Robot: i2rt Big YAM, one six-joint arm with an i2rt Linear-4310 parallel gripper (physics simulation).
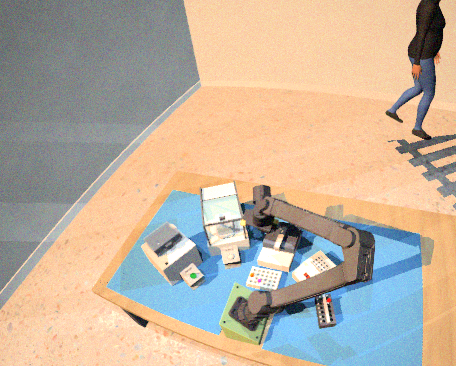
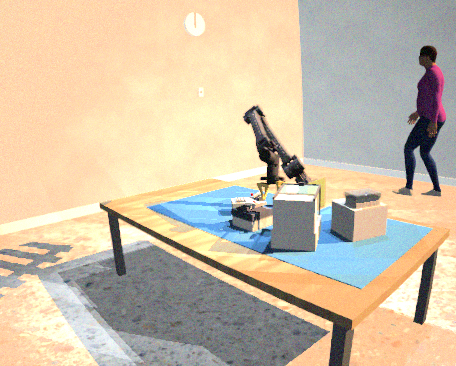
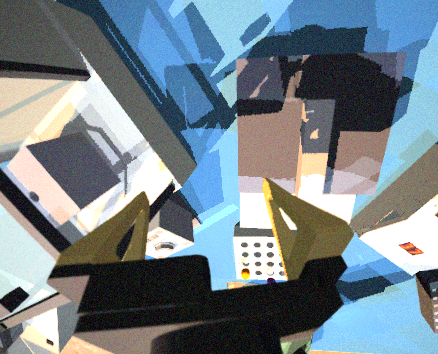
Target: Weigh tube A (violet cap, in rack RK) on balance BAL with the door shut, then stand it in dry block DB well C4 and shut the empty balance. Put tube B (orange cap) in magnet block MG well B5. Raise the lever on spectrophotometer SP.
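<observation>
My gripper (image 1: 260, 224) (image 2: 270, 192) (image 3: 205, 190) is open and empty, above and between the balance and a low device. Balance BAL (image 1: 223, 225) (image 2: 295, 220) (image 3: 140, 95) is a glass-topped box; whether its door is shut is unclear. Rack RK (image 1: 270, 285) (image 3: 239, 257) holds tube A (image 1: 259, 280) (image 3: 271, 281), violet-capped, and tube B (image 1: 252, 274) (image 3: 245, 273), orange-capped. White dry block DB (image 1: 320, 261) (image 3: 390, 240) has a red display. Dark magnet block MG (image 1: 325, 317) (image 3: 426, 300) stands right of the arm. The low device (image 1: 277, 254) (image 2: 250, 222) (image 3: 270, 145) appears to be spectrophotometer SP; its lever position is unclear.
A grey-and-white device (image 1: 172, 250) (image 2: 359, 220) with a green button stands left of the balance. The arm's green base (image 1: 232, 327) is at the table's front edge. The arm reaches over the dry block side. A person (image 1: 425, 65) (image 2: 430, 120) is beyond the table.
</observation>
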